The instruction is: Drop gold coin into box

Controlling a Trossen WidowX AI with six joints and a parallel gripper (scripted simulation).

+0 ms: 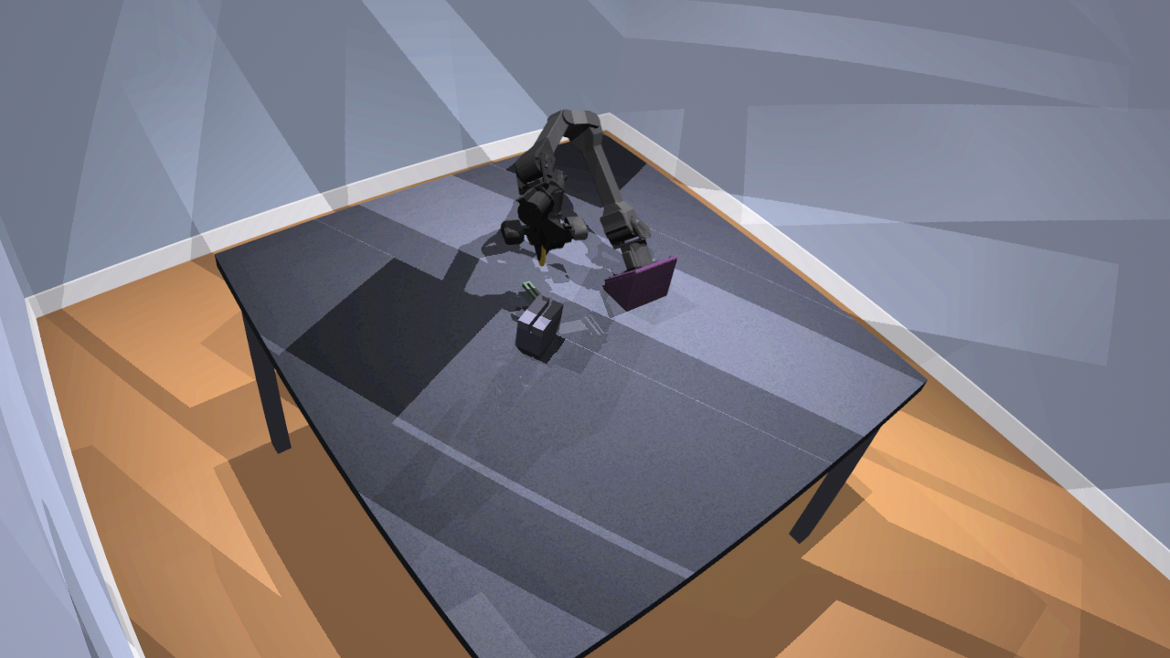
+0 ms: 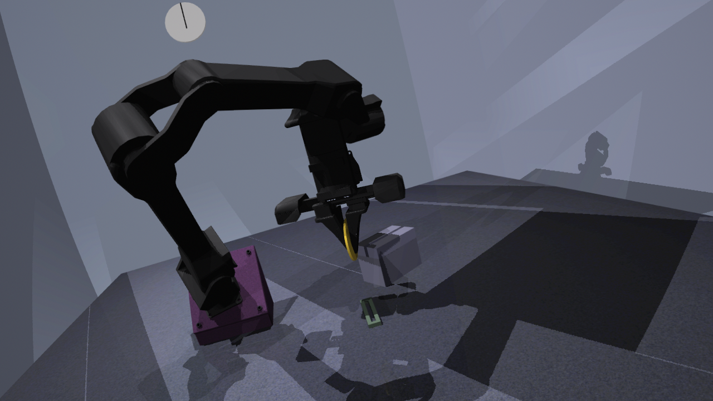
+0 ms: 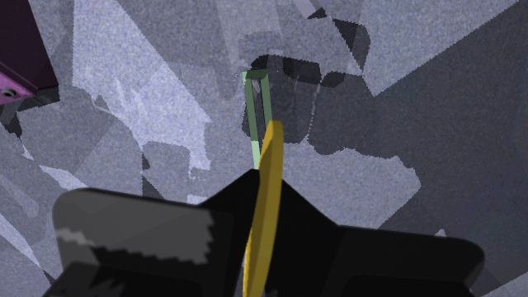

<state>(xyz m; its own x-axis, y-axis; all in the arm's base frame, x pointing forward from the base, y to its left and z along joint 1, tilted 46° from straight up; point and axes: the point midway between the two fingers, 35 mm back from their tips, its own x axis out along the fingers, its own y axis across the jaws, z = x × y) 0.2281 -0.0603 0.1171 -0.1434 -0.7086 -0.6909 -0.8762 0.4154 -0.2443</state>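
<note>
Right now the gold coin is 20 mm above my gripper tip.
</note>
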